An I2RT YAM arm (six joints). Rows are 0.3 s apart.
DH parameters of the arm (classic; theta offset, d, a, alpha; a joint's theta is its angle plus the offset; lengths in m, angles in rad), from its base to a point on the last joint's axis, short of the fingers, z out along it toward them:
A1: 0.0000 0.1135 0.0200 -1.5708
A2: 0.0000 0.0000 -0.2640 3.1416
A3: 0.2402 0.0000 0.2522 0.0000
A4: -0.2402 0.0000 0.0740 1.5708
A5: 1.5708 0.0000 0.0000 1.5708
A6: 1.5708 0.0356 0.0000 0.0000
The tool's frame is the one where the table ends.
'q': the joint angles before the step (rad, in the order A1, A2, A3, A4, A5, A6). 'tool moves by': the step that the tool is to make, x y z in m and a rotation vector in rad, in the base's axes. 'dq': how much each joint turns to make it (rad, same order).
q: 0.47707, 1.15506, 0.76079, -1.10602, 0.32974, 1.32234
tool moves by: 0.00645, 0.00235, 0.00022, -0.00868, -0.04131, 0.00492
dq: 0.00001, 0.01385, 0.00630, 0.04284, 0.02614, -0.00768
